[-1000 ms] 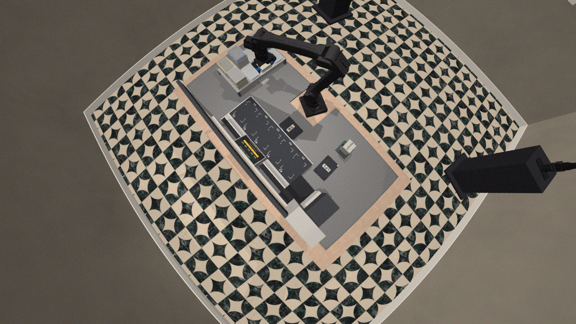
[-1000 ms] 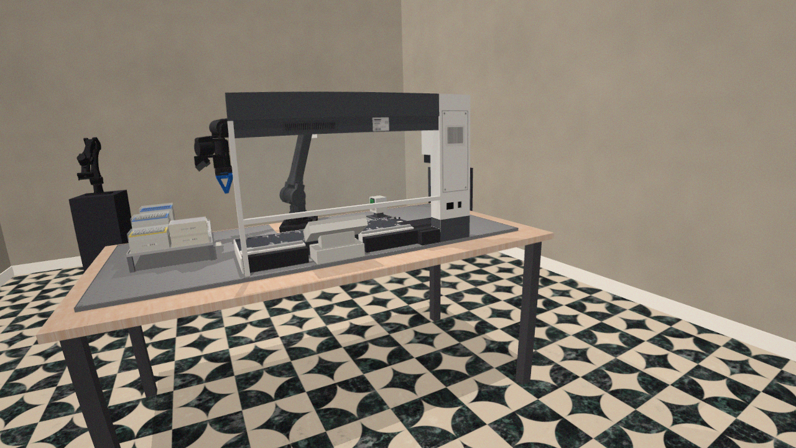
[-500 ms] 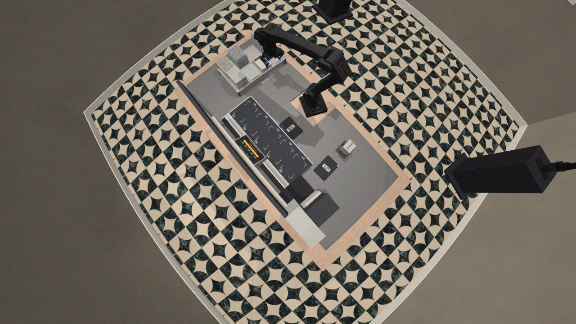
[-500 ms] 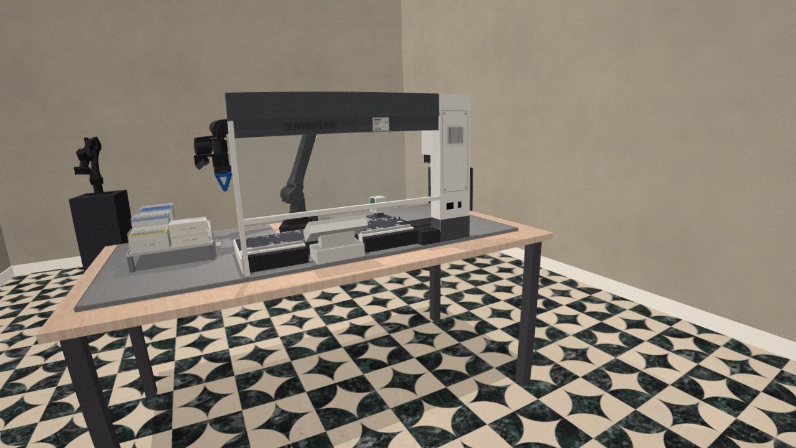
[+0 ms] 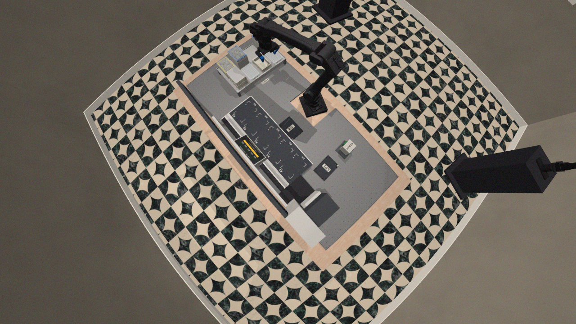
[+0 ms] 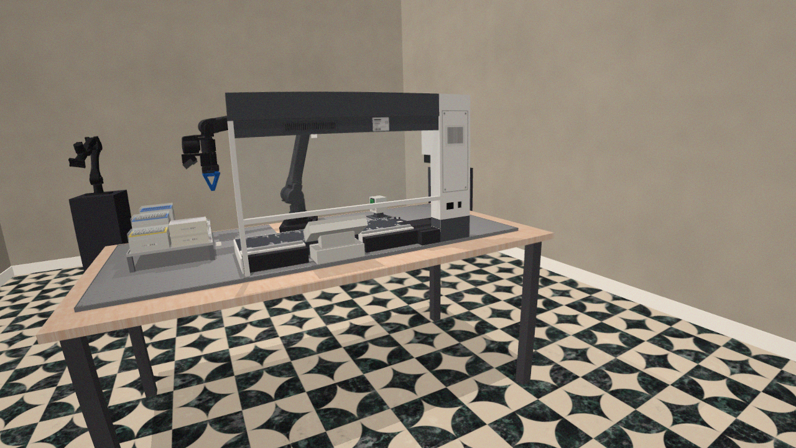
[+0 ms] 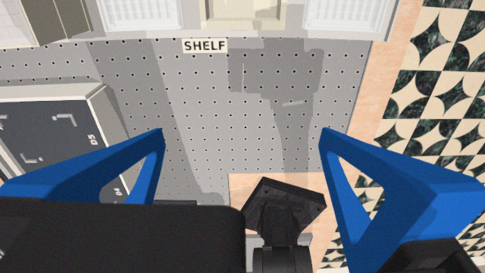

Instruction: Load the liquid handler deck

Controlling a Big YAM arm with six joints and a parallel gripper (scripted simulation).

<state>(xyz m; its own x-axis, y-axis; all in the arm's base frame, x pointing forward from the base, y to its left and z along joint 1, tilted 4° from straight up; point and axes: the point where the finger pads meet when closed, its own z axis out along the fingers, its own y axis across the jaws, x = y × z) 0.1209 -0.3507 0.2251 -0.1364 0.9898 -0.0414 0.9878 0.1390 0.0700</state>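
My hand is 1 cm short of the cream one-well reservoir, 10 cm to the left of it and 16 cm above it. The rest, counted from my hand: clear plate lid 12 cm ahead, 9 cm to the right, 16 cm below; then shelf label 5 cm ahead, 23 cm below; then shelf 8 cm ahead, 16 cm to the right, 17 cm below.
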